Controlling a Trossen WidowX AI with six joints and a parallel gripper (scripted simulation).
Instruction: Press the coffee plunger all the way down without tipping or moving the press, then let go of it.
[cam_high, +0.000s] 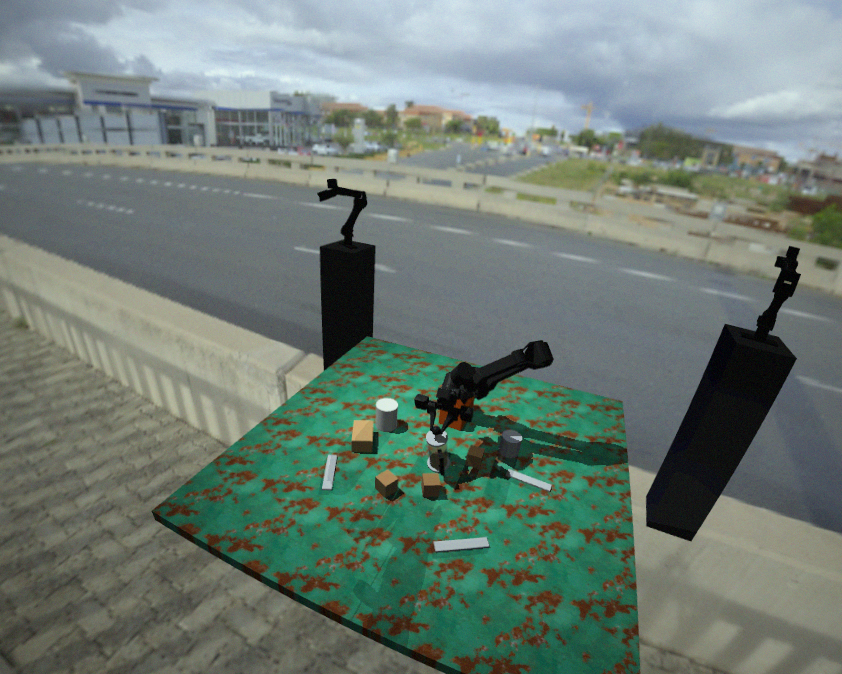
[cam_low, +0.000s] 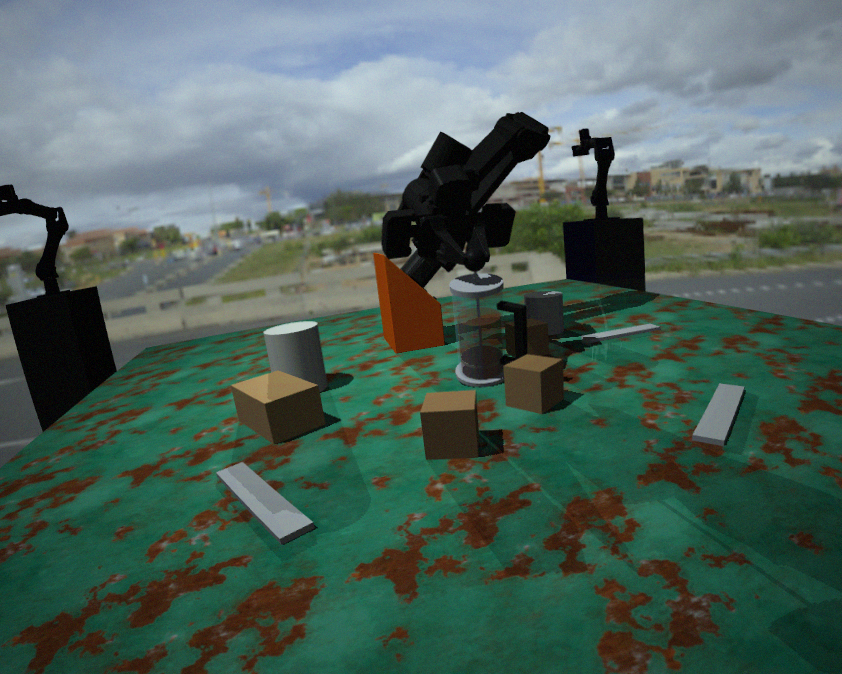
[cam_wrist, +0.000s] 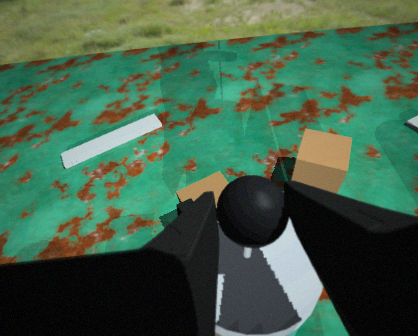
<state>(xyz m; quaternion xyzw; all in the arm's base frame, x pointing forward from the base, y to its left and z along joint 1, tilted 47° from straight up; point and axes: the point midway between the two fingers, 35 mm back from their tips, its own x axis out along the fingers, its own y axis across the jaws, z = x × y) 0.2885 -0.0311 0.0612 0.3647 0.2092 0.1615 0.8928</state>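
The coffee press lies 10 mm behind my gripper tip, 10 mm to the left of it and 80 mm below it.
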